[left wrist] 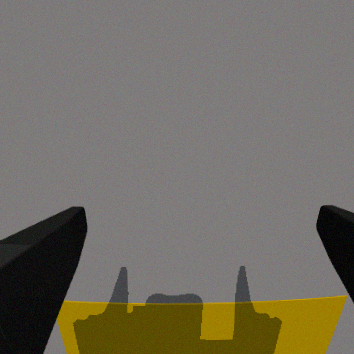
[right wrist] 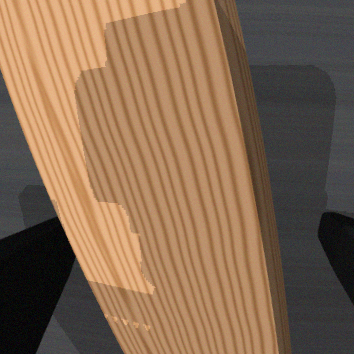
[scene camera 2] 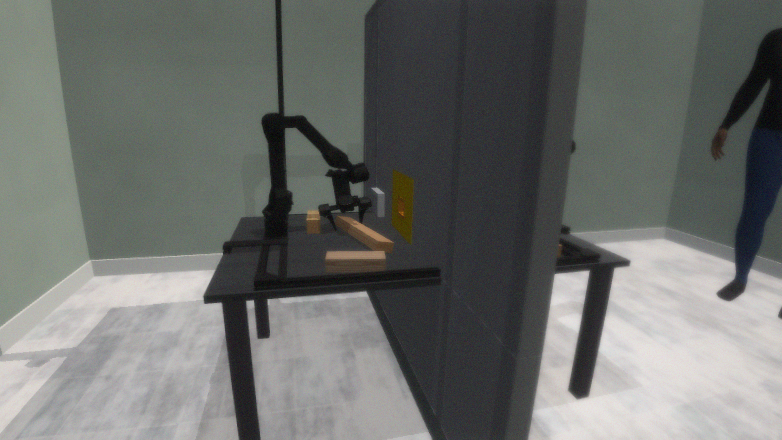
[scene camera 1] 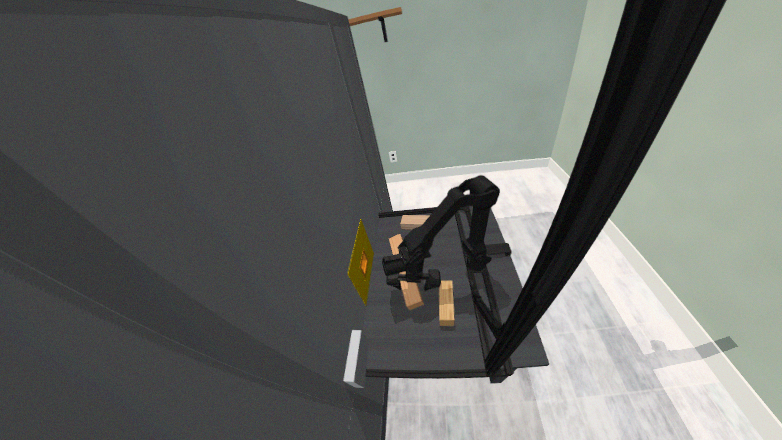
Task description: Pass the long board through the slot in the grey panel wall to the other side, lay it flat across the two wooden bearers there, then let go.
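Frame: origin at the left arm's base, x left, y ahead, z down, level; metres.
Where they show: left gripper, fingertip midpoint: [left wrist: 204, 217]; right gripper, fingertip midpoint: [right wrist: 202, 224] [scene camera 2: 348, 228] [scene camera 1: 412, 289]; right arm's base at its link origin: [scene camera 2: 275, 236] [scene camera 1: 476, 265].
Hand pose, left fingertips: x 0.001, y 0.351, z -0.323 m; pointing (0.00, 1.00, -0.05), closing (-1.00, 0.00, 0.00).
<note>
Things, the pixels of their top centre, and the offset from my left fingertips. "spot": a spot on its surface instead.
- long wooden board at its top centre: [scene camera 2: 361, 226] [scene camera 1: 403, 264] dx +0.012, dy +0.278, dz +0.298 m
- orange slot at a spot on its surface: [scene camera 2: 401, 206] spot: dx -0.046, dy +0.123, dz +0.248 m
- wood at its top centre: [scene camera 2: 540, 239] dx +0.259, dy -0.253, dz +0.299 m
- white block at a spot on its surface: [scene camera 1: 353, 356] spot: dx -0.349, dy +0.150, dz +0.243 m
- yellow plate at a spot on its surface: [left wrist: 300, 320] spot: dx -0.103, dy +0.081, dz +0.151 m
The long wooden board [scene camera 1: 412, 296] [scene camera 2: 365, 234] [right wrist: 175, 150] lies at a slant on the table, on the right arm's side of the grey panel wall [scene camera 1: 218, 136] [scene camera 2: 492, 164]. My right gripper [scene camera 1: 412, 284] [scene camera 2: 348, 224] [right wrist: 202, 224] points down over it, open, with a finger on each side; the board's edge hides one fingertip in the right wrist view. The orange slot [scene camera 1: 363, 263] [scene camera 2: 401, 206] sits in a yellow plate. My left gripper [left wrist: 204, 217] is open and empty, facing a grey surface. A bit of wood [scene camera 2: 558, 250] shows beyond the wall; I cannot tell whether it is a bearer.
Two short wooden blocks, one [scene camera 1: 446, 303] [scene camera 2: 312, 221] near the arm base and one [scene camera 1: 413, 221] [scene camera 2: 355, 260] by the table's edge rail, lie on the right arm's side. A white block [scene camera 1: 353, 356] [scene camera 2: 378, 201] is on the wall. The yellow plate [left wrist: 300, 320] carries gripper shadows.
</note>
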